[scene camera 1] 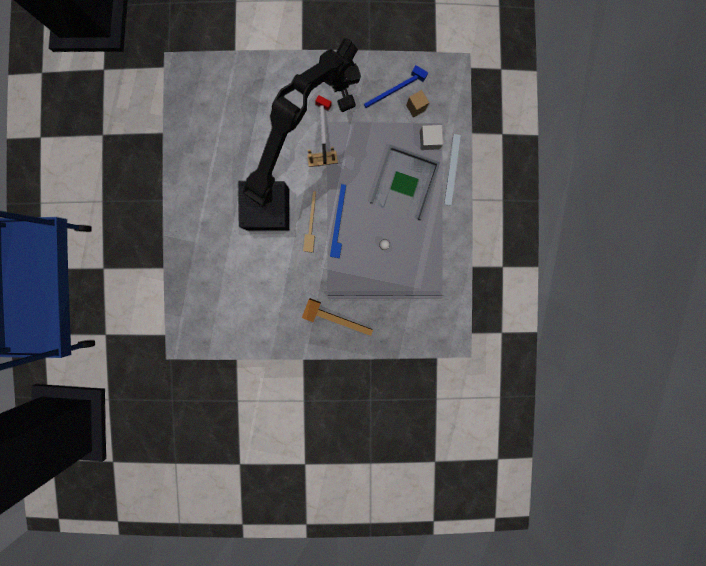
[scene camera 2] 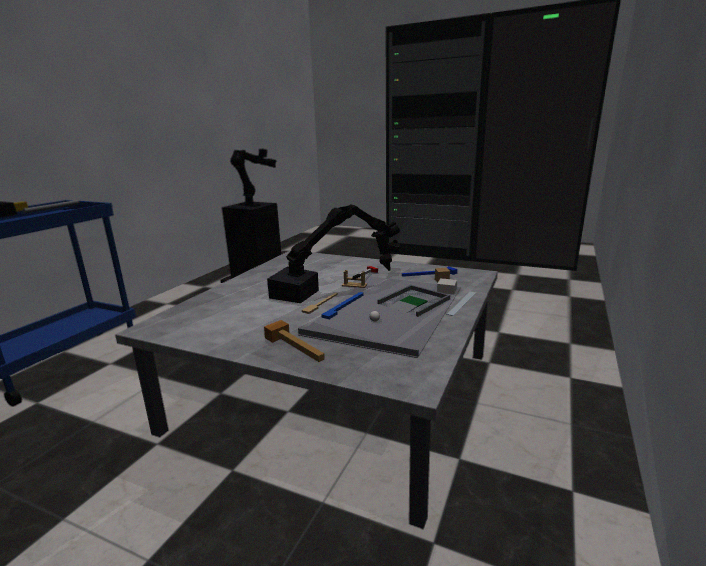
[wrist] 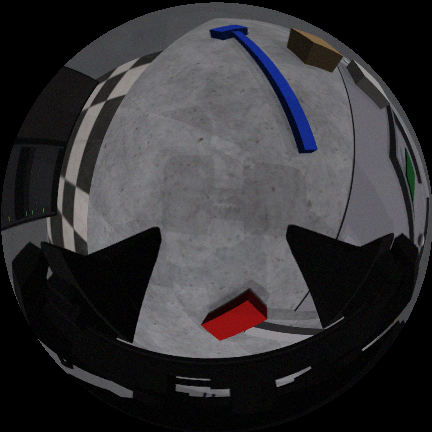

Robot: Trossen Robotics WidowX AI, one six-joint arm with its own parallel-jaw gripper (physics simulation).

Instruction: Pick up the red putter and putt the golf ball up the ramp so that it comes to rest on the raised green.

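Frame: origin at the arm's base, x left, y back, z up, level; metres.
Seen in the pictures: gripper, fingertip midpoint: (scene camera 1: pixel 344 91) (scene camera 2: pixel 389 266) (wrist: pixel 225 232); arm's base, origin of the base link: (scene camera 1: pixel 262 197) (scene camera 2: pixel 296 273).
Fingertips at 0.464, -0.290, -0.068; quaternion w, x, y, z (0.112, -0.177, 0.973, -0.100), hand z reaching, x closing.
Pixels of each thing's middle, then the offset from my fingertips to it, as dx, dy, dz. "pt": a spot on its surface instead. Level surfaces: height alone.
- red putter's red head, body centre: (wrist: pixel 233 317) (scene camera 1: pixel 323 102) (scene camera 2: pixel 372 269) -0.043, +0.083, -0.013
- white golf ball, body centre: (scene camera 2: pixel 374 316) (scene camera 1: pixel 384 244) -0.615, -0.191, -0.006
- grey ramp board, its level: dz -0.028
- blue mallet, body centre: (wrist: pixel 252 54) (scene camera 1: pixel 394 87) (scene camera 2: pixel 429 272) +0.044, -0.208, -0.020
- brown block, body centre: (scene camera 1: pixel 417 104) (scene camera 2: pixel 442 275) -0.033, -0.301, -0.001
- white block, body centre: (scene camera 1: pixel 431 137) (scene camera 2: pixel 447 286) -0.166, -0.364, -0.005
- blue putter, body centre: (scene camera 1: pixel 340 221) (scene camera 2: pixel 345 304) -0.525, -0.007, -0.021
- wooden paddle, surface spot: (scene camera 1: pixel 308 242) pt -0.618, +0.120, -0.020
- orange mallet, body centre: (scene camera 2: pixel 295 342) (scene camera 1: pixel 339 320) -0.932, -0.019, -0.011
- pale strip, body centre: (scene camera 2: pixel 462 302) (scene camera 1: pixel 452 169) -0.283, -0.467, -0.029
The red putter's red head (scene camera 1: pixel 322 102) (scene camera 2: pixel 372 269) (wrist: pixel 235 319) lies at the back of the table. Its pale shaft runs to a dark grip on a small wooden stand (scene camera 1: pixel 314 159) (scene camera 2: pixel 354 285). My gripper (scene camera 2: pixel 386 269) (wrist: pixel 225 232) is open and empty, pointing down above the table near the head. In the wrist view the head shows low between the fingers; in the overhead view the arm hides the fingertips. The white golf ball (scene camera 1: pixel 384 244) (scene camera 2: pixel 374 316) rests on the grey ramp board (scene camera 1: pixel 359 268) (scene camera 2: pixel 344 327). The green (scene camera 1: pixel 404 183) (scene camera 2: pixel 413 300) (wrist: pixel 410 172) lies between low dark walls.
A blue mallet (scene camera 1: pixel 391 91) (scene camera 2: pixel 421 273) (wrist: pixel 285 90), a brown block (scene camera 1: pixel 417 103) (wrist: pixel 314 50) and a white block (scene camera 1: pixel 431 136) (wrist: pixel 367 82) lie at the back right. A blue putter (scene camera 1: pixel 338 218), a wooden paddle (scene camera 1: pixel 308 242), an orange mallet (scene camera 1: pixel 344 321) and a pale strip (scene camera 1: pixel 452 170) lie around the board.
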